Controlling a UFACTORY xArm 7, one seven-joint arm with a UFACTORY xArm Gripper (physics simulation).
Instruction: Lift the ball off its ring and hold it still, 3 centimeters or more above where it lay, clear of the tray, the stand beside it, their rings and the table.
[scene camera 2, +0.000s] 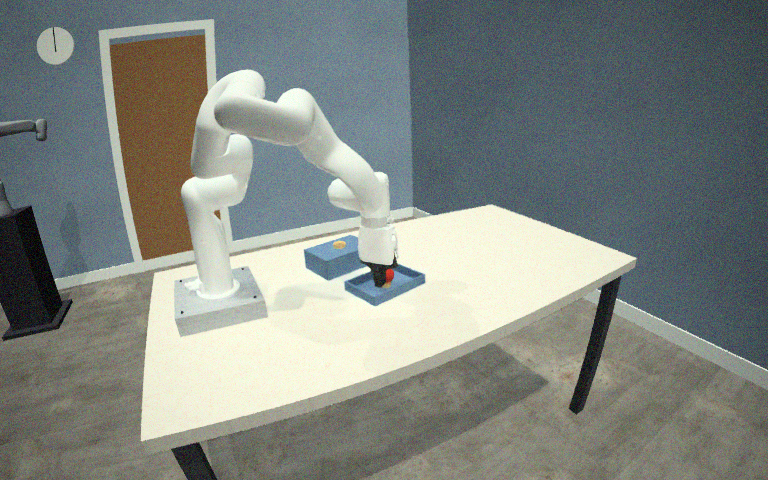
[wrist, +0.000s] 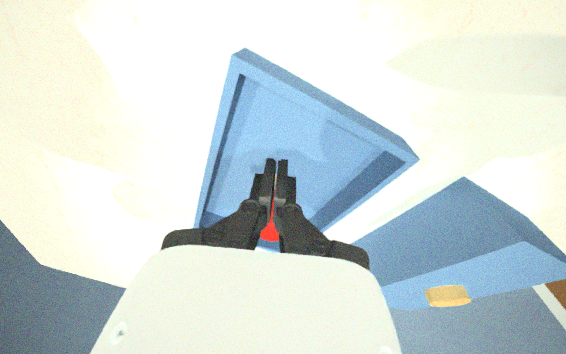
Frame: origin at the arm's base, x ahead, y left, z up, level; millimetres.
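Seen in the pictures: gripper, fingertip midpoint: (scene camera 2: 380, 285) (wrist: 276, 172); arm's base, origin of the base link: (scene camera 2: 218, 290).
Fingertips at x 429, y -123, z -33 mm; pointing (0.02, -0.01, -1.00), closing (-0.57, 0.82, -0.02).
Observation:
Pixels of each thing's top centre, then the offset from my fingertips to it. Level surfaces: height alone.
- red ball, middle of its top: (wrist: 270, 238) (scene camera 2: 385, 267) dx +31, dy +22, dz +37 mm
- blue tray, middle of its top: (wrist: 274, 204) (scene camera 2: 385, 277) dx +26, dy +19, dz +7 mm
- pale table, its level: dz -21 mm
The red ball (scene camera 2: 389, 275) (wrist: 270, 233) is low over the blue tray (scene camera 2: 362, 296) (wrist: 285, 117), with a bit of its tan ring (scene camera 2: 386, 285) (wrist: 275, 181) showing under it in the scene view. My gripper (scene camera 2: 379, 284) (wrist: 276, 172) is shut, its black fingers pointing down into the tray. The fingers stand almost together, beside the ball and partly in front of it; the ball is not between them. In the wrist view they hide most of the ball, and red shows through the narrow gap and below it. Whether they touch the ball is hidden.
The blue stand (scene camera 2: 327, 266) (wrist: 445, 225) is beside the tray, with a tan ring (scene camera 2: 339, 244) (wrist: 448, 297) on its top. The tray's low walls surround the fingertips. The pale table (scene camera 2: 509, 254) carries both, and the arm's grey base (scene camera 2: 220, 319) is at its left.

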